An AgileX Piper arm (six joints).
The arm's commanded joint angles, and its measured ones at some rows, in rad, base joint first. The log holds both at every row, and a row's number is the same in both.
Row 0, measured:
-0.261 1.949 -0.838 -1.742 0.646 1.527
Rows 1 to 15, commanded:
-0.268 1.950 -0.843 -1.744 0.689 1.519
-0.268 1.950 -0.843 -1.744 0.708 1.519
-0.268 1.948 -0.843 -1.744 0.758 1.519
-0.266 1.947 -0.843 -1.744 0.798 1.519
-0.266 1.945 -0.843 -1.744 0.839 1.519
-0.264 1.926 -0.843 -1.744 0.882 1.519
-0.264 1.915 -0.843 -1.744 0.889 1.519
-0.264 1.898 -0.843 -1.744 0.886 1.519
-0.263 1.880 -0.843 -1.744 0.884 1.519
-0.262 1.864 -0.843 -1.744 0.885 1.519
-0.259 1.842 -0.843 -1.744 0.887 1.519
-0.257 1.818 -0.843 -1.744 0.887 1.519
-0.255 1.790 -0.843 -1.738 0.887 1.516
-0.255 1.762 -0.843 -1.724 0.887 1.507
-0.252 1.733 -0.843 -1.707 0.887 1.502
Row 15, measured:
-0.259 1.836 -0.838 -1.732 0.844 1.523
